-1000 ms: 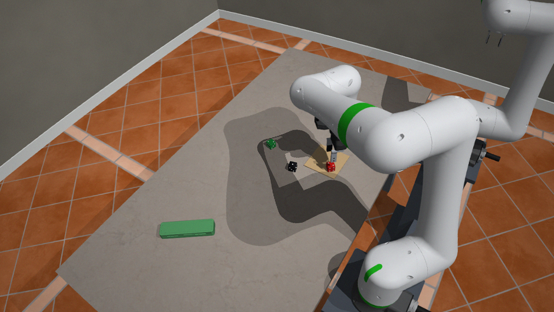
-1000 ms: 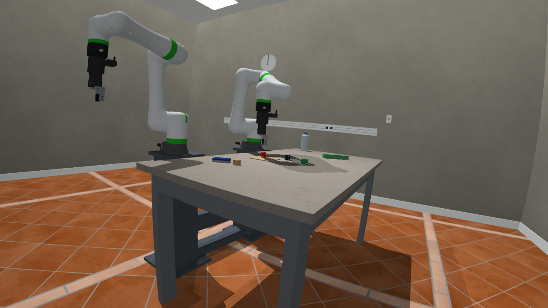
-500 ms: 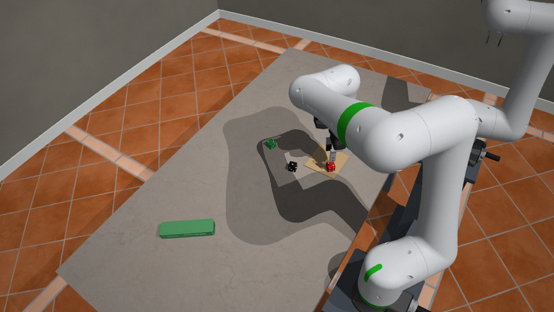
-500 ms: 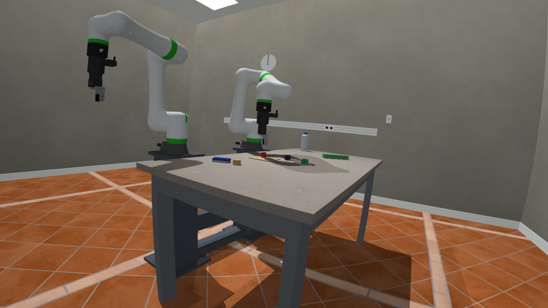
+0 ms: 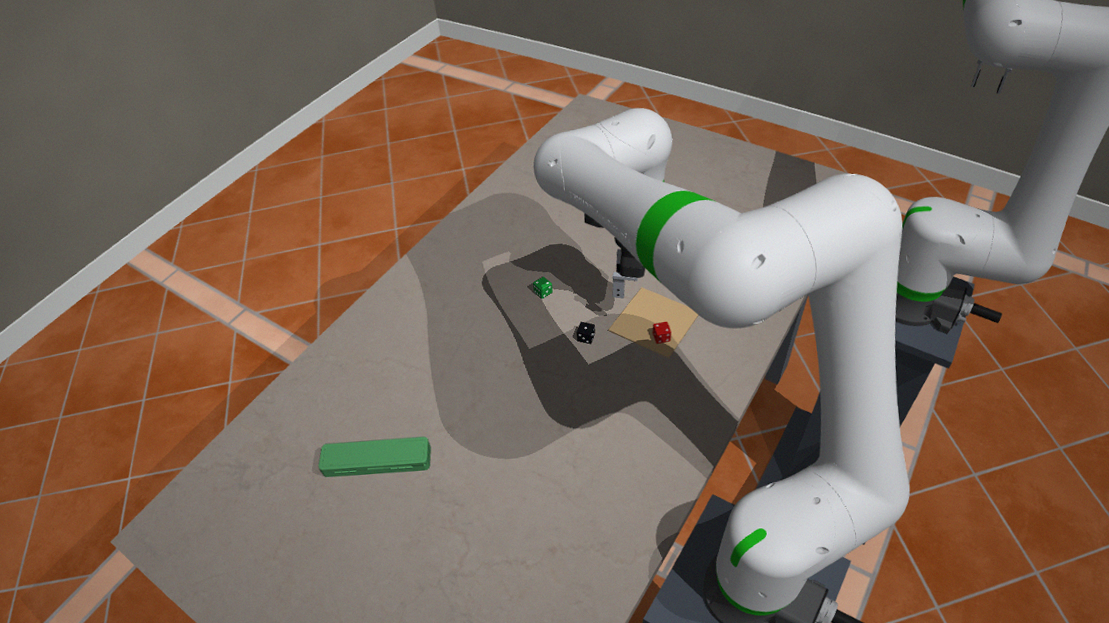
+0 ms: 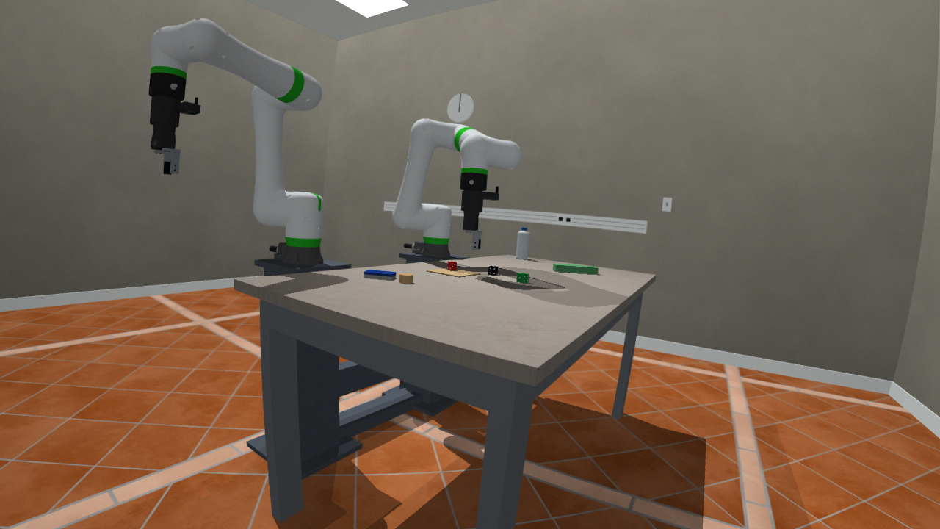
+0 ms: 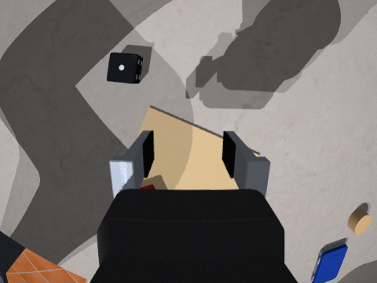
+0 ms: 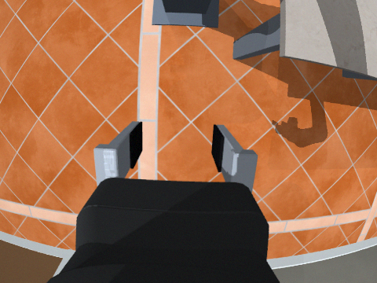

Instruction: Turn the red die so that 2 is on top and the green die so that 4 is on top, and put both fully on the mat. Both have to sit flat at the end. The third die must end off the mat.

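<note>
Right now the green die is 180 mm ahead of my left hand, 100 mm below it and 30 mm to the left of it. Also, from my left hand: tan mat: 110 mm below, 70 mm behind, 30 mm to the right; red die: 100 mm behind, 90 mm below; black die: 100 mm below, 90 mm to the left, 30 mm ahead.
</note>
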